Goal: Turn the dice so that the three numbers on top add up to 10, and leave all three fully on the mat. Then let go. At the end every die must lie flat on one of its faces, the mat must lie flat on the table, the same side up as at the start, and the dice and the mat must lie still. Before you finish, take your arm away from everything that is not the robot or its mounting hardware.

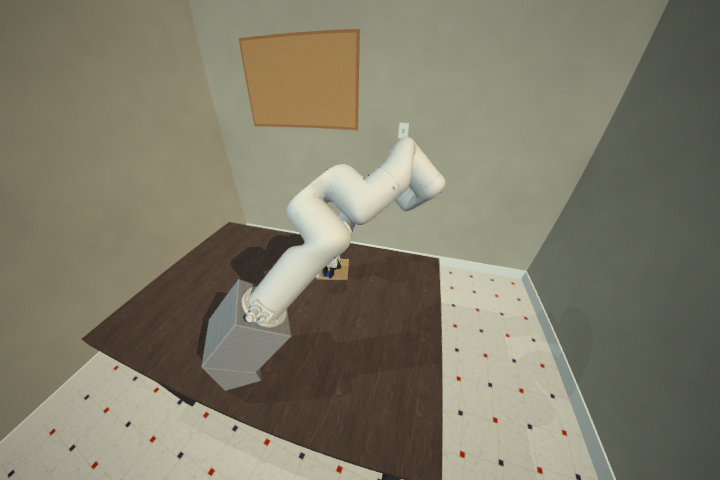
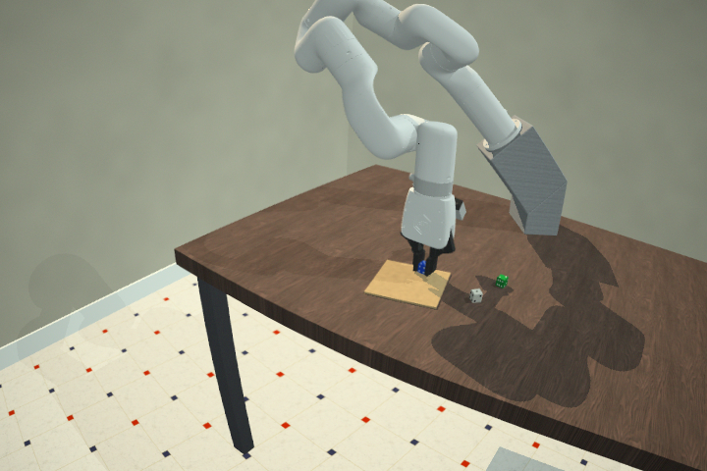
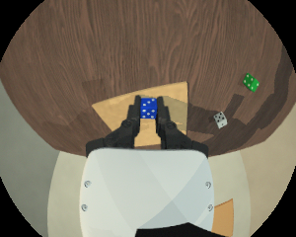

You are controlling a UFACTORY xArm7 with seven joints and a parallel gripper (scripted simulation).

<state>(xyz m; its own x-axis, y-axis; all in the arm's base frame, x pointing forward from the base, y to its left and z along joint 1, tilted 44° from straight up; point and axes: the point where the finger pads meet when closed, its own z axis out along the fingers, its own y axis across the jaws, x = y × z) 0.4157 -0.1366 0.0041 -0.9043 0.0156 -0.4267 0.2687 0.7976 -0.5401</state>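
The blue die is 1 cm below my hand. The rest, counted from my hand: green die: 2 cm behind, 17 cm to the left, 2 cm below; then tan mat: 5 cm ahead, 1 cm to the right, 2 cm below; then white die: 6 cm ahead, 12 cm to the left, 2 cm below.
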